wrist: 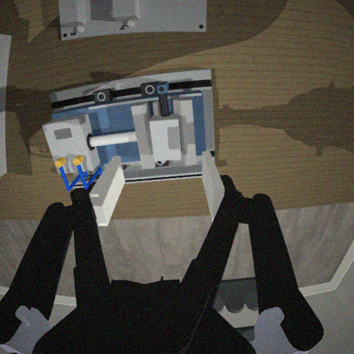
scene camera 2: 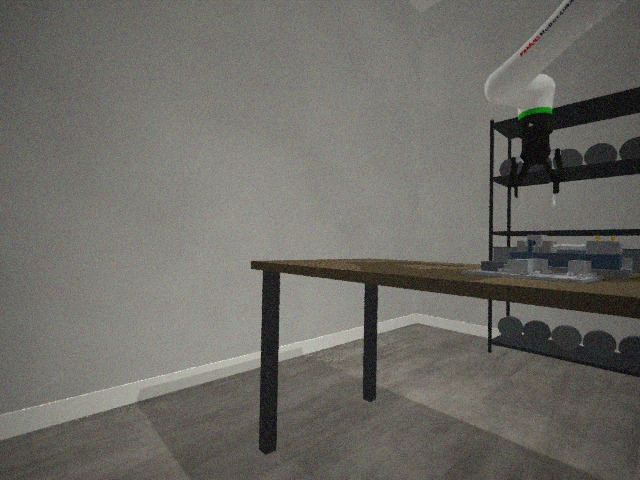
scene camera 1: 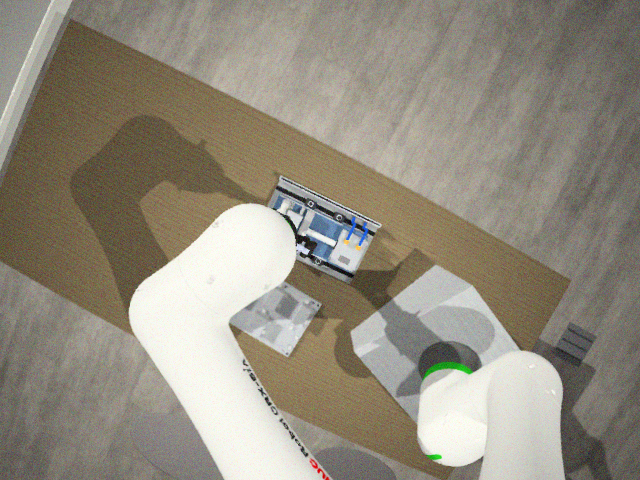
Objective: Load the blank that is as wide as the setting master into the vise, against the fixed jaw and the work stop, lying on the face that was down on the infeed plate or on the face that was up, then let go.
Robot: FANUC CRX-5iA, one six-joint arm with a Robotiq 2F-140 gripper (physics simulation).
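Places are measured from the arm's base along level axes (x left, y ahead, z down), in metres.
Pixels of known places: gripper, fingertip midpoint: [scene camera 2: 536, 206]; arm's base, link origin: [scene camera 1: 449, 366].
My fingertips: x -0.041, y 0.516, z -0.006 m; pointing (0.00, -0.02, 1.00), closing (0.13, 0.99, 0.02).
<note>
Ahead of a thing's pixels: the offset from my fingertips to its top centre. "spot": to the spot under its first point.
The vise @(dx -0.020, dy -0.068, dz +0.108 m) [scene camera 1: 324, 225] [scene camera 2: 604, 260] [wrist: 119, 151] has a blue bed. In the wrist view a light grey blank [wrist: 163, 144] lies between the moving jaw [wrist: 143, 145] and the fixed jaw [wrist: 186, 120]. Its right side is at or very near the fixed jaw, and its far end is at the tip of the black work stop [wrist: 164, 105]; exact contact cannot be told. Which face is down cannot be told. My gripper [scene camera 2: 535, 198] [wrist: 161, 166] is open and empty, above the vise, its pale pads apart. The infeed plate @(spot: dx +0.162, dy -0.180, dz +0.199 m) [scene camera 1: 310, 304] [wrist: 170, 26] bears grey blocks. The arm partly hides vise and plate in scene camera 1.
A second white arm [scene camera 1: 522, 413] stands at the lower right by a grey slab [scene camera 1: 372, 330]. Blue tubes with orange ends [wrist: 65, 175] rise beside the vise's end block [wrist: 75, 135]. A dark shelf rack [scene camera 2: 490, 206] stands behind the wooden table [scene camera 1: 465, 248] [scene camera 2: 320, 269].
</note>
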